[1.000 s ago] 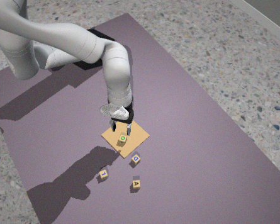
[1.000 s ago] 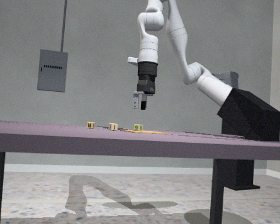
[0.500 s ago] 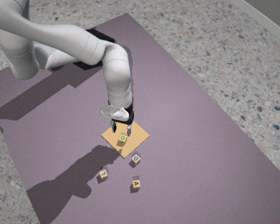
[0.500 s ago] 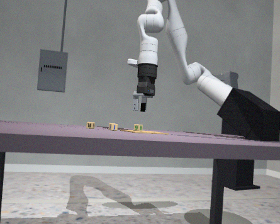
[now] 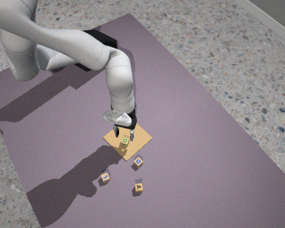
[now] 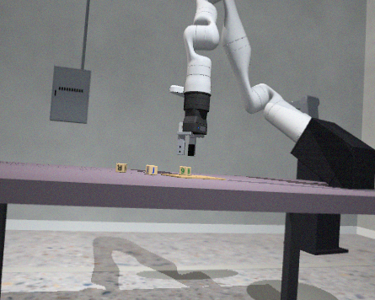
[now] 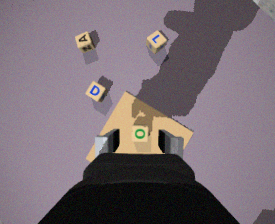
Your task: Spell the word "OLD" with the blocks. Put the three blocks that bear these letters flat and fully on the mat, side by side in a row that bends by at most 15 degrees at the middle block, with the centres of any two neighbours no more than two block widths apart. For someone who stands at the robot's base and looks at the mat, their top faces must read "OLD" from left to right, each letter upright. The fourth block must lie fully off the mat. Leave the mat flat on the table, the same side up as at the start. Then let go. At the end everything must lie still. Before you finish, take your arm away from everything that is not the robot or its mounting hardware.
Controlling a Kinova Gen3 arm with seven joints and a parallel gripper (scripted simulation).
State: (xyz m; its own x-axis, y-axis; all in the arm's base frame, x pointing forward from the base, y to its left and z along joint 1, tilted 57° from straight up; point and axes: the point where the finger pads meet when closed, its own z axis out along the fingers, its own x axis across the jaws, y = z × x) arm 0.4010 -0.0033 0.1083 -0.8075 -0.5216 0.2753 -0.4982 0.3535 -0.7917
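Right now the O block is 60 mm below my hand. Round my hand: L block 150 mm to the right, 70 mm below, 60 mm ahead; D block 100 mm ahead, 70 mm below, 20 mm to the right; tan mat 80 mm below, 20 mm to the left, 10 mm behind.
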